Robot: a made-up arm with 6 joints. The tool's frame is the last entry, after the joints.
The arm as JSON. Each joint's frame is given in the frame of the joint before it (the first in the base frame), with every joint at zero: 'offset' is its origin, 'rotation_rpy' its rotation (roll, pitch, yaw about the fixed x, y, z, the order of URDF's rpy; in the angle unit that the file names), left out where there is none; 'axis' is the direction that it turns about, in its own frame. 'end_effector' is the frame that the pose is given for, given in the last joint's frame.
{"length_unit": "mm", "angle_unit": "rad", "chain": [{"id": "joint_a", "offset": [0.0, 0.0, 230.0], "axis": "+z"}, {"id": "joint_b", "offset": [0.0, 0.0, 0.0], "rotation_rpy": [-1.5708, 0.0, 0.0], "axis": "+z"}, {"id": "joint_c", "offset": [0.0, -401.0, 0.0], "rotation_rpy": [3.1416, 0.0, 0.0], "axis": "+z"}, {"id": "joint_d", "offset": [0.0, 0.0, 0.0], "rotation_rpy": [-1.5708, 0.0, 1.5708], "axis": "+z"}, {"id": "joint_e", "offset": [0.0, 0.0, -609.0], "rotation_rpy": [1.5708, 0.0, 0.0], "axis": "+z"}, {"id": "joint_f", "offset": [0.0, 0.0, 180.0], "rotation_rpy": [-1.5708, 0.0, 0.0], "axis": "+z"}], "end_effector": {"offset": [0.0, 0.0, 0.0], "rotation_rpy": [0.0, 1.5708, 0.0]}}
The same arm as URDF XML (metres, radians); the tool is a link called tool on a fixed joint. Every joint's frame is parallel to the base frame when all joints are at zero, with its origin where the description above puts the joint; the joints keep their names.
<robot name="arm">
  <link name="base"/>
  <link name="link1"/>
  <link name="link2"/>
  <link name="link3"/>
  <link name="link4"/>
  <link name="link5"/>
  <link name="link6"/>
  <link name="tool"/>
  <joint name="joint_a" type="continuous">
    <parent link="base"/>
    <child link="link1"/>
    <origin xyz="0.0000 0.0000 0.2300" rpy="0.0000 0.0000 0.0000"/>
    <axis xyz="0 0 1"/>
  </joint>
  <joint name="joint_b" type="continuous">
    <parent link="link1"/>
    <child link="link2"/>
    <origin xyz="0.0000 0.0000 0.0000" rpy="0.0000 0.0000 0.0000"/>
    <axis xyz="0 1 0"/>
  </joint>
  <joint name="joint_c" type="continuous">
    <parent link="link2"/>
    <child link="link3"/>
    <origin xyz="0.0000 0.0000 0.4010" rpy="0.0000 0.0000 0.0000"/>
    <axis xyz="0 -1 0"/>
  </joint>
  <joint name="joint_d" type="continuous">
    <parent link="link3"/>
    <child link="link4"/>
    <origin xyz="0.0000 0.0000 0.0000" rpy="0.0000 0.0000 0.0000"/>
    <axis xyz="-1 0 0"/>
  </joint>
  <joint name="joint_e" type="continuous">
    <parent link="link4"/>
    <child link="link5"/>
    <origin xyz="0.6090 0.0000 0.0000" rpy="0.0000 0.0000 0.0000"/>
    <axis xyz="0 -1 0"/>
  </joint>
  <joint name="joint_f" type="continuous">
    <parent link="link5"/>
    <child link="link6"/>
    <origin xyz="0.0000 -0.1800 0.0000" rpy="0.0000 0.0000 0.0000"/>
    <axis xyz="-1 0 0"/>
  </joint>
  <joint name="tool_fixed" type="fixed">
    <parent link="link6"/>
    <child link="tool"/>
    <origin xyz="0.0000 0.0000 0.0000" rpy="0.0000 0.0000 0.0000"/>
  </joint>
</robot>

